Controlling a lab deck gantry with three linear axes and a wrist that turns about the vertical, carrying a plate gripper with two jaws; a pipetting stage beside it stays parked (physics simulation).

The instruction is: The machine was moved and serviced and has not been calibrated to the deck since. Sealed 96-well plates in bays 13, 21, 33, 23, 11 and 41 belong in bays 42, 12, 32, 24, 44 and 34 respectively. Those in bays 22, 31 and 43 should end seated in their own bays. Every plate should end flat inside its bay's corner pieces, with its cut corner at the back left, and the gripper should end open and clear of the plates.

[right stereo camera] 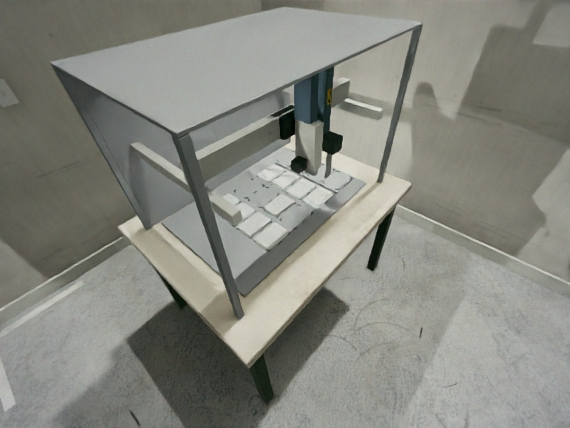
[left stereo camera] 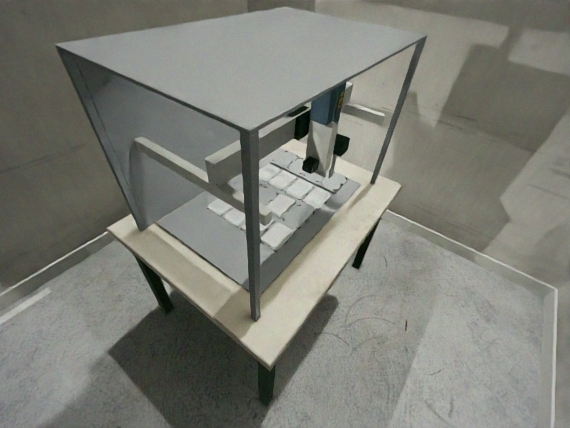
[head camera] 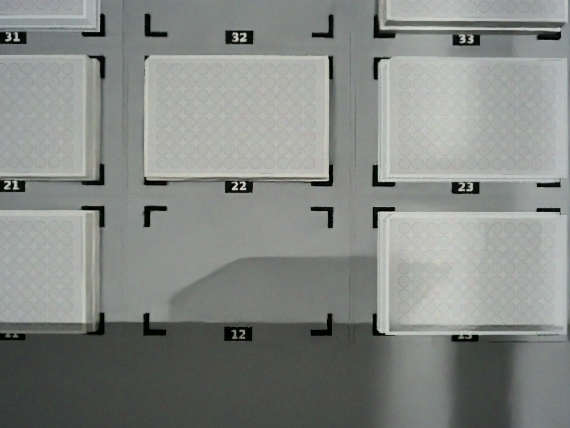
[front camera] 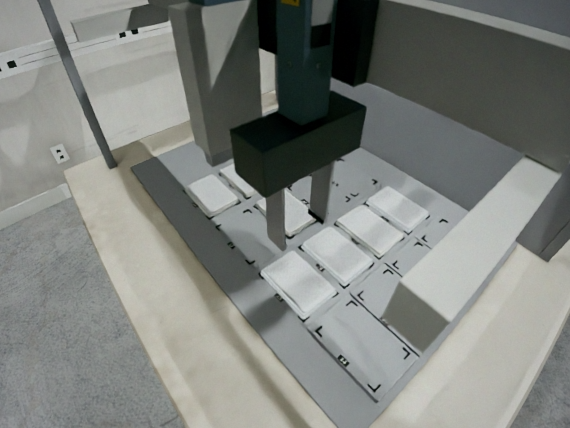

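Where they show: gripper, fingertip midpoint: (right stereo camera: 320,172) (front camera: 297,229); robot's base, origin of the base link: (right stereo camera: 268,251) (left stereo camera: 276,251) (front camera: 183,191).
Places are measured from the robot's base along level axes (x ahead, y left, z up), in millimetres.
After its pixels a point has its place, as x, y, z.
My gripper (front camera: 298,232) {392, 43, 160} is open and empty, its two jaws hanging above the deck around the middle bays. White sealed plates lie in bays 13 (front camera: 299,283) {402, 44, 14} (head camera: 472,275) {391, 47, 14}, 23 (front camera: 337,255) {402, 148, 14} (head camera: 472,120) {390, 152, 14}, 33 (front camera: 370,230) {401, 254, 15} (head camera: 472,7) {390, 229, 14}, 22 (front camera: 296,215) {262, 158, 14} (head camera: 237,117) {231, 153, 14}, 21 (head camera: 42,117) {99, 152, 14}, 11 (front camera: 212,194) {76, 47, 14} (head camera: 42,270) {99, 48, 14} and 31 (head camera: 42,7) {98, 227, 14}. Another plate (front camera: 398,207) {398, 364, 14} lies behind the one in bay 33. Bay 12 (head camera: 238,334) {230, 0, 0} and bay 32 (head camera: 239,37) {230, 215, 0} show no plate. Bays 42 and 34 cannot be read clearly.
The grey pipetting stage column (front camera: 225,100) {289, 2, 351} stands at the back left in the front view. A pale beam (front camera: 480,250) {625, -35, 400} runs along the right side of the deck. Enclosure posts (left stereo camera: 250,225) {-271, -119, 460} (right stereo camera: 210,225) {-265, -126, 458} stand at the table corners. A shadow crosses bay 12.
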